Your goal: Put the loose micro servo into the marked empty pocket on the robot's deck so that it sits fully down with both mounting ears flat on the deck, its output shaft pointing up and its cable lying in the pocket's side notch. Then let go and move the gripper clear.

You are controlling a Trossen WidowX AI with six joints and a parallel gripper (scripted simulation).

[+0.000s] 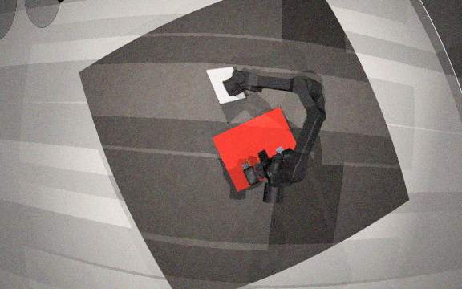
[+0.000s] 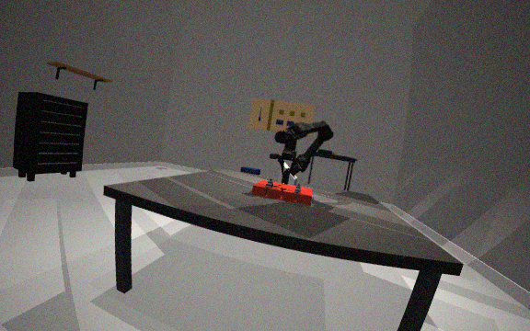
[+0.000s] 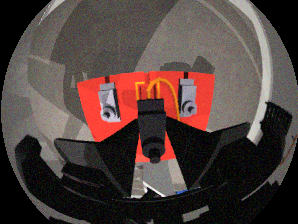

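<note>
My gripper tip is now 100 mm past the red deck and 100 mm above it.
</note>
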